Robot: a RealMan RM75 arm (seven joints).
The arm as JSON. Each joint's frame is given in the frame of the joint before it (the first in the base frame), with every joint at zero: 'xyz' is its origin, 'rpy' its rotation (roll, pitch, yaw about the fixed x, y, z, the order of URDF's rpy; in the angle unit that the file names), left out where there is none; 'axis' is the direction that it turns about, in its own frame. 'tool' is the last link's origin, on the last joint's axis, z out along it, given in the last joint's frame.
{
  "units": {
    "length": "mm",
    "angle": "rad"
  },
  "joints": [
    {
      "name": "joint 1",
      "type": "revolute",
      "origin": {
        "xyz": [
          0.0,
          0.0,
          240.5
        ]
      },
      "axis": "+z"
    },
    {
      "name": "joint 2",
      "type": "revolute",
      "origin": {
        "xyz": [
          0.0,
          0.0,
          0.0
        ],
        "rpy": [
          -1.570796,
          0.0,
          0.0
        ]
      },
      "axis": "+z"
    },
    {
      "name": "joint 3",
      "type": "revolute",
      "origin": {
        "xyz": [
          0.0,
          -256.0,
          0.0
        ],
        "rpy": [
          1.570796,
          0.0,
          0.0
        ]
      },
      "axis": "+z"
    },
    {
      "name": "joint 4",
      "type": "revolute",
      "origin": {
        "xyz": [
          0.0,
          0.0,
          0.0
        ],
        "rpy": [
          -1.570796,
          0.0,
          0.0
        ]
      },
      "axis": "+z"
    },
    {
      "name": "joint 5",
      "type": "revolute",
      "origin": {
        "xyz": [
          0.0,
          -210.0,
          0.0
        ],
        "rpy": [
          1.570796,
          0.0,
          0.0
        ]
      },
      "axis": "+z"
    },
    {
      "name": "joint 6",
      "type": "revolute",
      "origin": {
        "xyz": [
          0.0,
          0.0,
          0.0
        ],
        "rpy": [
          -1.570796,
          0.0,
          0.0
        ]
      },
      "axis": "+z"
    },
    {
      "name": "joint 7",
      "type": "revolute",
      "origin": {
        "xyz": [
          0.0,
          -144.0,
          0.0
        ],
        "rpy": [
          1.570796,
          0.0,
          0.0
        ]
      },
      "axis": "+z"
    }
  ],
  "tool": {
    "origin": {
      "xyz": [
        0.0,
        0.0,
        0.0
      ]
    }
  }
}
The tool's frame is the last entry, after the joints.
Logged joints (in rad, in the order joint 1, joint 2, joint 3, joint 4, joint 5, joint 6, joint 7), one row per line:
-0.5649 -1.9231 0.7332 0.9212 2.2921 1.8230 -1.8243
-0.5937 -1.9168 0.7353 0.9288 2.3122 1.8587 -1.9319
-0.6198 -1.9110 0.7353 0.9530 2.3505 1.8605 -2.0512
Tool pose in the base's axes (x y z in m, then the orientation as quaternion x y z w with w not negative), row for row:
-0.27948 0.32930 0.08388 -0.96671 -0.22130 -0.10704 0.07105
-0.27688 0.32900 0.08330 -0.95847 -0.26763 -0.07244 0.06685
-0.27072 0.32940 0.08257 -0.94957 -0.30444 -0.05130 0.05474
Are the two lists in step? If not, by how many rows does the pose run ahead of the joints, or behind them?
The pose runs 2 rows behind the joints: the pose in row i belongs to the joints in row i - 2.
